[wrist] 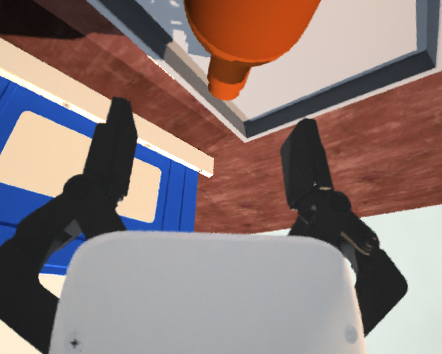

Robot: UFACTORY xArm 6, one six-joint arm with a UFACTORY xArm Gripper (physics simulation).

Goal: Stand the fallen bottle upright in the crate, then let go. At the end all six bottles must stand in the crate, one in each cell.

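Frame: origin at the arm's base, x right, y up, z back, level; millimetres.
Where they show: gripper, fingertip midpoint: (215,125).
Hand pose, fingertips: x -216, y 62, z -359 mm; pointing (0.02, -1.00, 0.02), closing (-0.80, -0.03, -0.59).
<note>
After its pixels a point has its place.
The orange bottle (252,27) {y 32, x -247, z -335 mm} shows in part at the top of the wrist view, with its shoulder and narrow neck pointing toward the gripper. It is over a grey-walled tray (340,95) {y -31, x -290, z -469 mm} with a light floor, and its far end is cut off by the frame. My gripper (215,125) {y 62, x -216, z -359 mm} is open, with nothing between its fingers. The bottle's neck lies a little beyond the fingertips in the picture, between their two lines. The blue crate (182,200) {y 33, x -86, z -507 mm} shows in part at the left, behind the left finger. Its cells and the standing bottles do not show.
A cream-coloured rail (175,145) {y -33, x -89, z -476 mm} runs along the near side of the blue crate, beside the left fingertip. The reddish-brown table (250,185) {y -47, x -125, z -663 mm} lies between the crate and the tray. A pale surface lies beyond the table's edge at the lower right. A dark shadow falls at the upper left.
</note>
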